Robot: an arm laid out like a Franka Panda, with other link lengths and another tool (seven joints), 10 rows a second.
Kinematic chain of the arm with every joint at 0, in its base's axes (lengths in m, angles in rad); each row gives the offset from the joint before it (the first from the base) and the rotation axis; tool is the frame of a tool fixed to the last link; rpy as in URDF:
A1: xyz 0 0 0.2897 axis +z
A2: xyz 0 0 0 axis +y
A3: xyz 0 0 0.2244 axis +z
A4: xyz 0.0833 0 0 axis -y
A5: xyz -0.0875 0 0.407 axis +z
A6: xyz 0 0 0 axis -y
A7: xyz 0.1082 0 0 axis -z
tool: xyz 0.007 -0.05 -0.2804 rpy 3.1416 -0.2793 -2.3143
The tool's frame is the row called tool.
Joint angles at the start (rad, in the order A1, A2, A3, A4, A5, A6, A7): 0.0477 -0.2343 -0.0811 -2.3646 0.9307 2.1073 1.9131
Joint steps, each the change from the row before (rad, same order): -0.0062 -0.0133 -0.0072 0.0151 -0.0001 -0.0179 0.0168; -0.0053 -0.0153 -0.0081 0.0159 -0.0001 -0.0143 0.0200; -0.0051 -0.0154 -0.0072 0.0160 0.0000 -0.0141 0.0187; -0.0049 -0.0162 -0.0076 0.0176 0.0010 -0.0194 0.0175; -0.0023 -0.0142 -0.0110 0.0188 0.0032 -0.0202 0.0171; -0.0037 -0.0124 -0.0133 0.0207 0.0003 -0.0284 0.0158; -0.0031 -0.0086 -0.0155 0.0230 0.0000 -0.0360 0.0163
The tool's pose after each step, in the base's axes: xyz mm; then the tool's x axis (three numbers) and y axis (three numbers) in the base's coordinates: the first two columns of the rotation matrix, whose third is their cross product. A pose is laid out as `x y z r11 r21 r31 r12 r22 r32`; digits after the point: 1 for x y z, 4 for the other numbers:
532.0 157.1 201.3 -0.0651 0.4773 0.8763 0.9807 -0.1317 0.1445
537.6 152.6 218.6 -0.0650 0.4680 0.8814 0.9770 -0.1500 0.1516
542.5 148.5 236.1 -0.0671 0.4589 0.8860 0.9731 -0.1661 0.1598
546.1 145.0 255.2 -0.0719 0.4472 0.8915 0.9696 -0.1784 0.1676
549.4 141.3 274.4 -0.0760 0.4329 0.8982 0.9660 -0.1915 0.1740
550.7 136.3 293.1 -0.0794 0.4181 0.9049 0.9638 -0.1996 0.1767
550.3 131.4 310.9 -0.0794 0.4007 0.9128 0.9636 -0.2037 0.1733

